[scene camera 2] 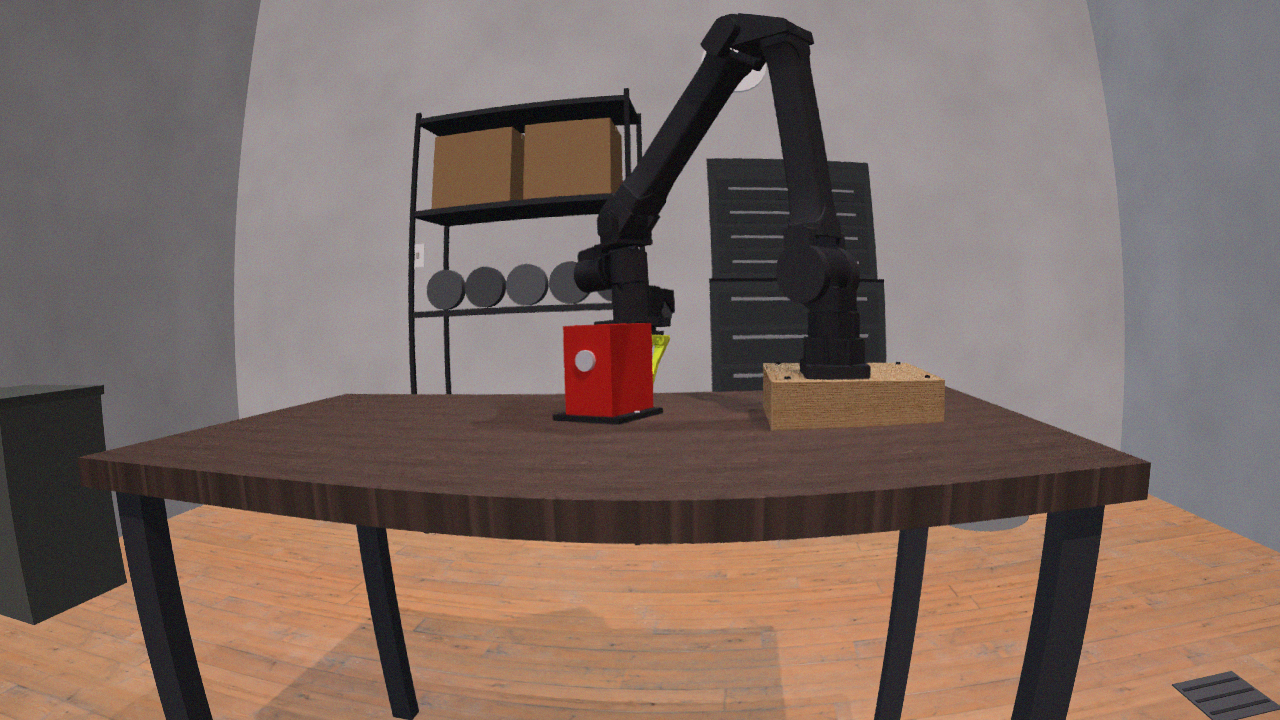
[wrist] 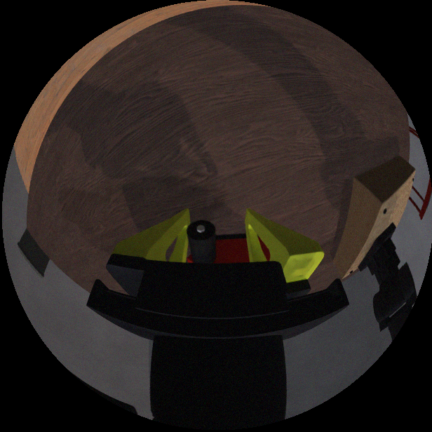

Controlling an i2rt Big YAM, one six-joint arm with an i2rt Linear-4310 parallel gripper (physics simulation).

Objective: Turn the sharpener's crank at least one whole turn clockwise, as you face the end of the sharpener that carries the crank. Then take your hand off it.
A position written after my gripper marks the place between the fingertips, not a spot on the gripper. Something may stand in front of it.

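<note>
A red sharpener (scene camera 2: 608,372) is there for me to see. I also see my gripper (scene camera 2: 636,385) (wrist: 217,214), which is visible in both of those views.
</note>
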